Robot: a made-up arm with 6 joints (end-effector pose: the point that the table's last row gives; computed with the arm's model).
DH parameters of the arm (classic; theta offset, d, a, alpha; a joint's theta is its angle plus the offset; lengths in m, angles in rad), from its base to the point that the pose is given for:
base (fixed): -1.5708 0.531 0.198 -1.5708
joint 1: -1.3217 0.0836 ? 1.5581
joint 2: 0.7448 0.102 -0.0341 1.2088
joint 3: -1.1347 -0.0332 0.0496 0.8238
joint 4: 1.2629 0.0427 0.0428 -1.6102
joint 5: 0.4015 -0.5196 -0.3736 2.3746
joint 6: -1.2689 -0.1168 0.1 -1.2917
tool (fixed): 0.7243 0.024 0 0
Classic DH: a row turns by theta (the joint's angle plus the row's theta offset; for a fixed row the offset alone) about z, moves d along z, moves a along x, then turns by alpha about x.
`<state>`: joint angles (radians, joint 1 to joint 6).
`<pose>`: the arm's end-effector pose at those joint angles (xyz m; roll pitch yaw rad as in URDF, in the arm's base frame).
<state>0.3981 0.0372 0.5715 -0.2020 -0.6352 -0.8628</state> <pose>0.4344 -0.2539 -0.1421 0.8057 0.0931 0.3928</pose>
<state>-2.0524 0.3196 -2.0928 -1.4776 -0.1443 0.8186</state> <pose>0.5099 -0.7669 0.4128 2.7913 -0.9011 -2.6790</pose>
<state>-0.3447 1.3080 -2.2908 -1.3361 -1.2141 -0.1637</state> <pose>-0.1301 -0.2841 -0.3693 1.3773 -0.1062 -3.0318</pose>
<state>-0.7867 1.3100 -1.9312 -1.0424 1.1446 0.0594</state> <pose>-0.1913 0.0391 -0.2876 1.0474 0.5074 -0.8138</pose>
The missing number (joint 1, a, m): -0.336
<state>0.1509 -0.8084 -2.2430 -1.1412 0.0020 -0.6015</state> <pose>0.5554 0.0703 0.6510 -2.4725 0.0487 -1.1281</pose>
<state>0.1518 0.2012 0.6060 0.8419 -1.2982 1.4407</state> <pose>0.5005 -0.1226 0.4613 -2.3056 0.0999 2.5856</pose>
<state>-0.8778 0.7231 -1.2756 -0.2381 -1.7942 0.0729</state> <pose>-0.2868 -0.8518 0.3444 3.0598 -1.1585 2.1158</pose>
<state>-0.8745 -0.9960 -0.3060 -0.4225 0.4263 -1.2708</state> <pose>0.3840 -0.9124 -0.0661 0.5810 0.3740 0.1964</pose>
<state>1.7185 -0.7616 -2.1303 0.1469 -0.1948 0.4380</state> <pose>0.4584 0.4488 1.0962 -1.3933 1.0827 1.8595</pose>
